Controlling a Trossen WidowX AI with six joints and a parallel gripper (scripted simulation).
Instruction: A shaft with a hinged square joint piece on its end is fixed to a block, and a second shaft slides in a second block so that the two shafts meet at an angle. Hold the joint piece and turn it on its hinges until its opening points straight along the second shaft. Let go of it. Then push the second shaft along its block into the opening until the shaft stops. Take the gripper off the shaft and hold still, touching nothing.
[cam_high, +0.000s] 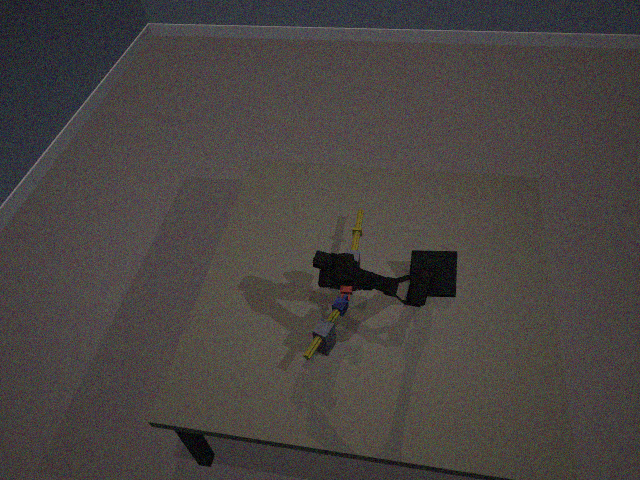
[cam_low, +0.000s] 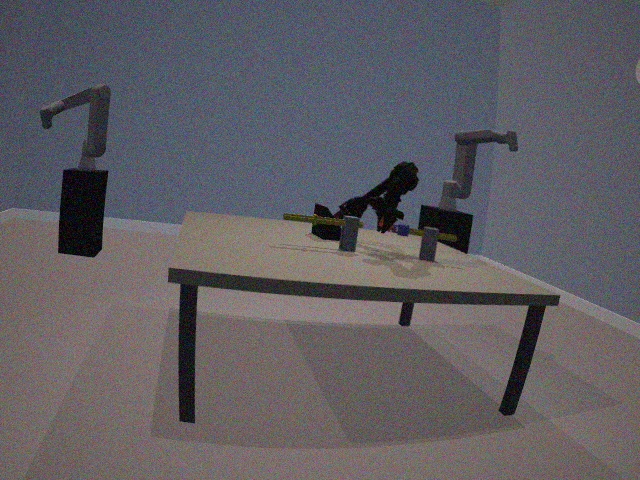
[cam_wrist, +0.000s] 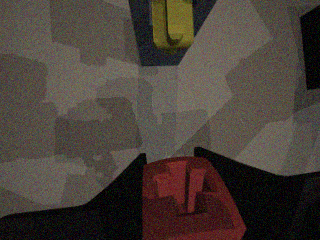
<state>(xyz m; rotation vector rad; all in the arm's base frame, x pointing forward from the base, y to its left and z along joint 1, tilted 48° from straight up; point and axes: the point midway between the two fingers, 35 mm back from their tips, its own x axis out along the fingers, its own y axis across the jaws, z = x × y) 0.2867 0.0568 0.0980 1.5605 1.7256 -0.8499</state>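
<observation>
Right now my gripper tip is 3 cm below the red square joint piece and 2 cm to the right of it.
</observation>
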